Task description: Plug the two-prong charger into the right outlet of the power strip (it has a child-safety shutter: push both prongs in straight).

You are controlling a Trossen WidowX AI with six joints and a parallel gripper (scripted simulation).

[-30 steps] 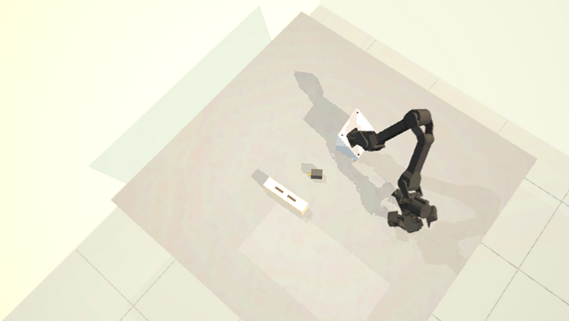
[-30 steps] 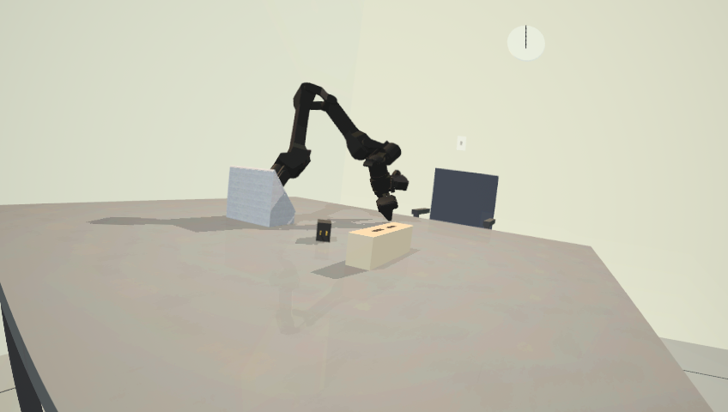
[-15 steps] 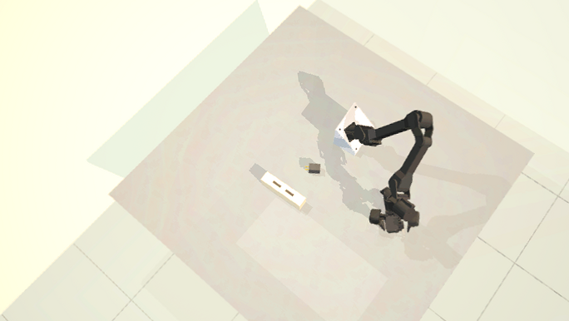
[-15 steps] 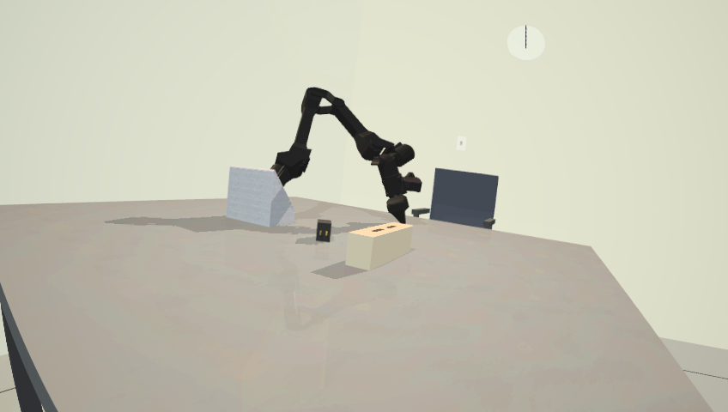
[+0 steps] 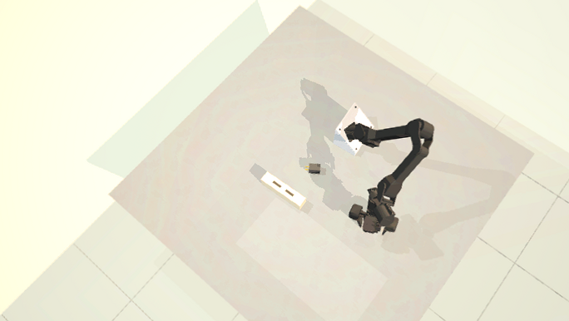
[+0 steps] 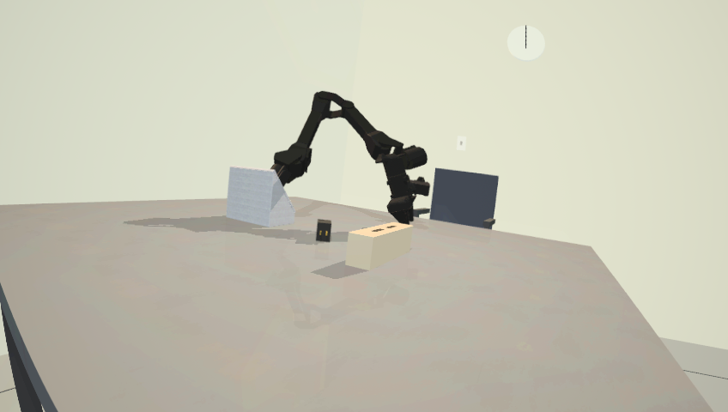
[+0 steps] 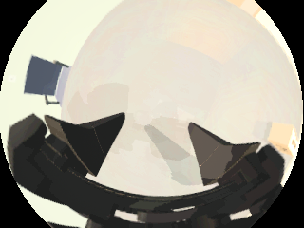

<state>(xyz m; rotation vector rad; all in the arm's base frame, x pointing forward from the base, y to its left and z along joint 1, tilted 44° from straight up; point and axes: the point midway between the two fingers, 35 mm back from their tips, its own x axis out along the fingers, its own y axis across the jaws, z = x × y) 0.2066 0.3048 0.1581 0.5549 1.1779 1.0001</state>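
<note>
My gripper tip is now 36 cm to the left of the dark two-prong charger, 1 cm below it and 1 cm past it.
</note>
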